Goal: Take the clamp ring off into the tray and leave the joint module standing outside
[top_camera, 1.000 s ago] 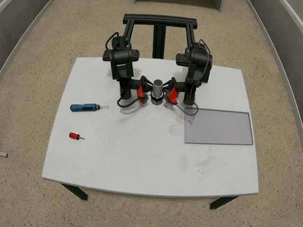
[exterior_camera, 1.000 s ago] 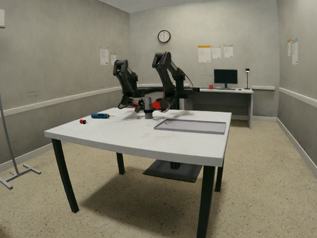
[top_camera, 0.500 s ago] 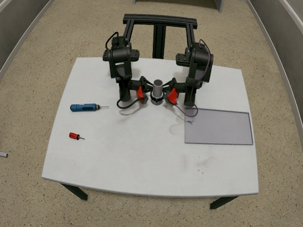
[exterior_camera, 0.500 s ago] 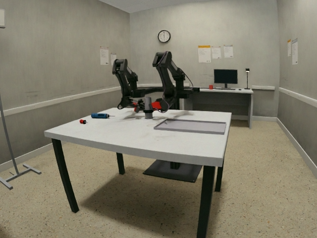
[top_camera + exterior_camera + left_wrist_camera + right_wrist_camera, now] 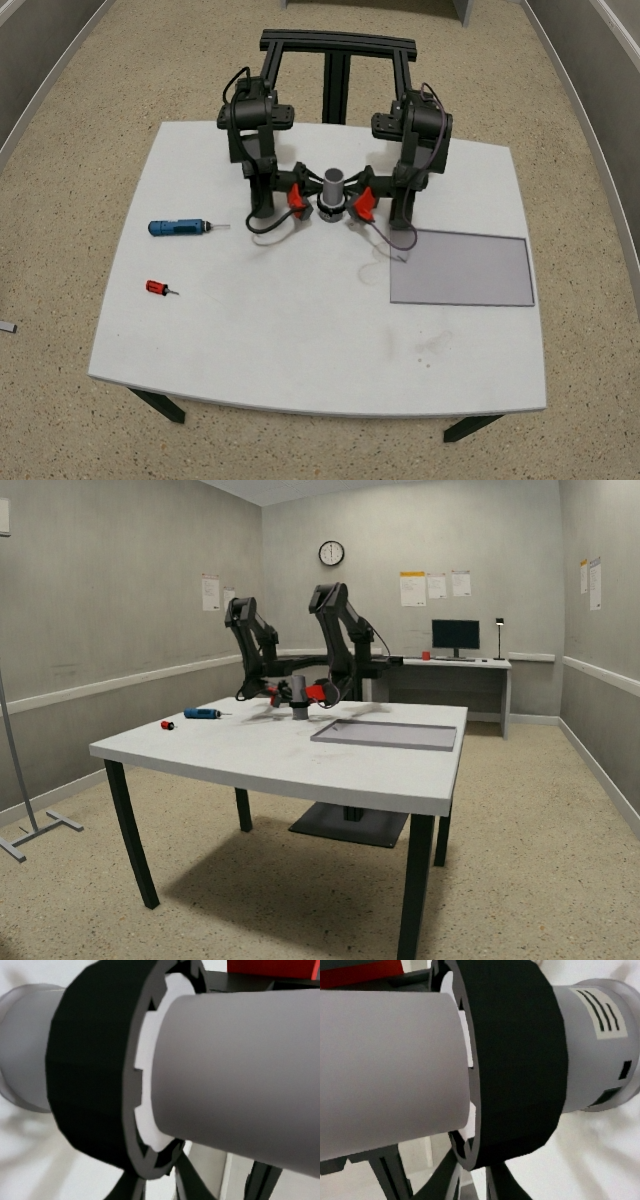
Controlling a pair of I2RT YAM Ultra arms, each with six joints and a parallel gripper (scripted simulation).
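Observation:
Now: left hand 4 cm short of the black clamp ring and 2 cm to the left of it. Also, from my left hand: grey joint module: 4 cm ahead, 2 cm to the right, 3 cm below; small grey pin: 16 cm ahead, 17 cm to the left, 5 cm below; grey link tube: 5 cm ahead, 2 cm to the right, 5 cm above.
Right now my right hand is 40 mm short of the black clamp ring and 20 mm to the right of it. Round my right hand: grey joint module: 40 mm ahead, 30 mm to the left, 30 mm below; small grey pin: 210 mm to the left, 160 mm ahead, 50 mm below; grey link tube: 50 mm ahead, 50 mm above, 30 mm to the left.

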